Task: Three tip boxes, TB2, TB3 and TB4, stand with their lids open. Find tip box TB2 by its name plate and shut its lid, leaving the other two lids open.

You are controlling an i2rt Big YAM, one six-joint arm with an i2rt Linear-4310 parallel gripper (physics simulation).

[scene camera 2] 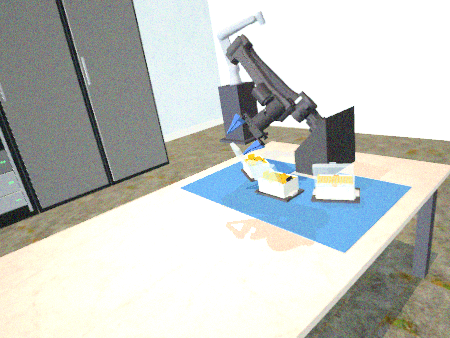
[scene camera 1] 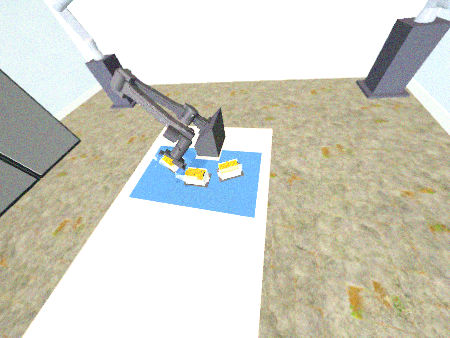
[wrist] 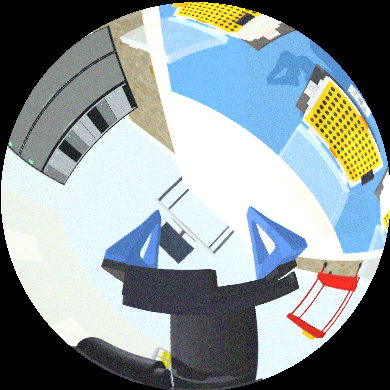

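Where they show: gripper, fingertip midpoint: [scene camera 2: 235,143] [scene camera 1: 164,171] [wrist: 204,212]; arm's base, link origin: [scene camera 2: 323,131] [scene camera 1: 205,126].
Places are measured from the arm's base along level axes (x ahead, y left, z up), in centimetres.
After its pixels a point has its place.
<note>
The middle tip box, TB2 [scene camera 1: 197,178] {x 41.8, y 4.5, z -1.1 cm} [scene camera 2: 278,188] {x 40.4, y 4.6, z -8.0 cm} [wrist: 345,132], has yellow tip rows and a clear lid [wrist: 316,167] {x 40.6, y -2.2, z -5.7 cm} standing open; its name plate [wrist: 359,100] is too slanted to read. TB3 [scene camera 1: 168,162] {x 25.8, y -21.8, z -8.4 cm} [scene camera 2: 256,160] {x 20.7, y -21.9, z -8.8 cm} [wrist: 215,16] stands at the left, its lid [scene camera 2: 236,150] {x 32.1, y -22.0, z -0.5 cm} [wrist: 175,40] {x 30.3, y -23.0, z -3.4 cm} open. TB4 [scene camera 1: 230,170] {x 35.7, y 21.3, z -1.3 cm} [scene camera 2: 335,191] {x 31.6, y 20.5, z -10.5 cm} stands at the right with its lid [scene camera 2: 324,170] {x 36.5, y 19.6, z -1.3 cm} open; a sliver of it shows at the wrist view's right edge. My gripper [scene camera 2: 237,143] {x 44.2, y -9.8, z 7.1 cm} [wrist: 204,212] {x 44.2, y -9.8, z 7.1 cm} is open and empty, its blue fingers above the table near TB3, away from TB2's lid.
The boxes stand on a blue mat [scene camera 1: 225,200] {x 47.0, y 18.5, z -14.2 cm} [scene camera 2: 320,225] {x 47.1, y 23.4, z -14.2 cm} on a pale table [scene camera 1: 200,260] {x 77.3, y 11.3, z -14.4 cm} [scene camera 2: 150,265] {x 87.8, y -5.9, z -14.5 cm}. The arm's dark pedestal [scene camera 1: 212,136] {x 15.1, y 8.5, z 4.2 cm} [scene camera 2: 340,140] {x 5.4, y 10.1, z -1.6 cm} rises behind them. Grey cabinets [scene camera 2: 100,90] [wrist: 75,75] and a red cart [wrist: 337,281] stand beyond the table.
</note>
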